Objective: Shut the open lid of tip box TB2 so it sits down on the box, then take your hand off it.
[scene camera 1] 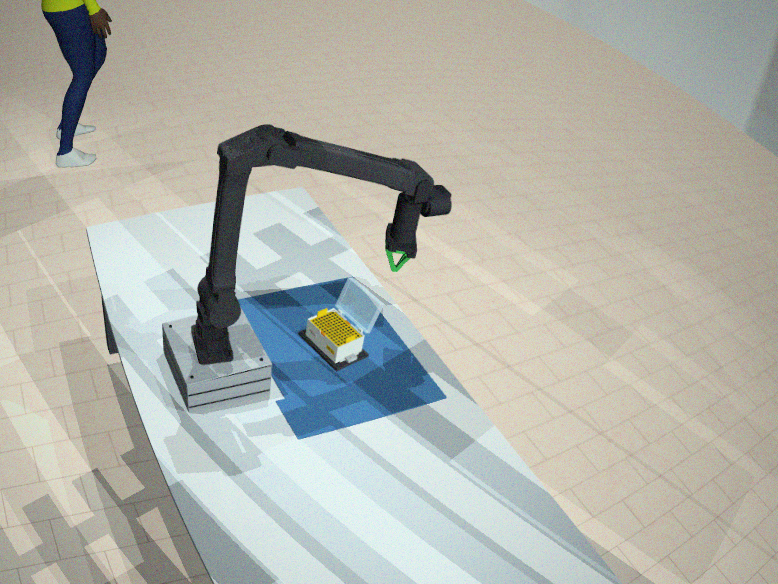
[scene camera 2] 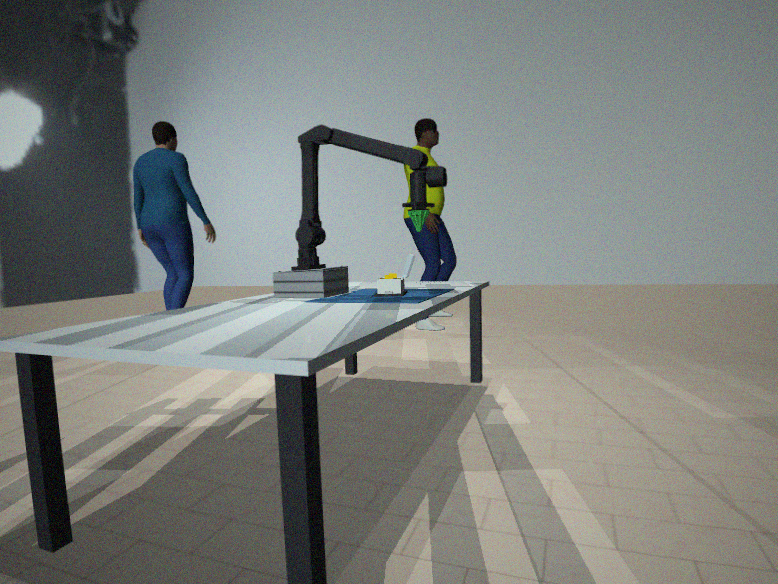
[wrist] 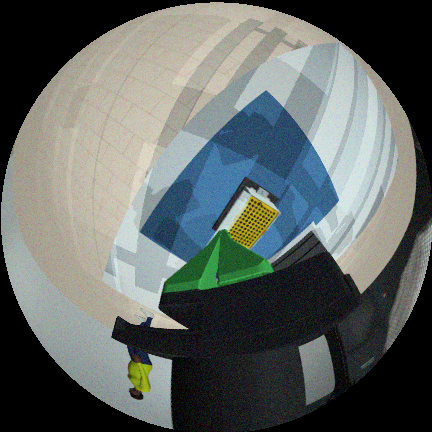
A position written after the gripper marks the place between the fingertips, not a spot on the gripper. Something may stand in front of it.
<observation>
The gripper (scene camera 1: pixel 394 271) is shut and holds nothing. Also in view: a yellow perforated rack (scene camera 1: pixel 336 329).
</observation>
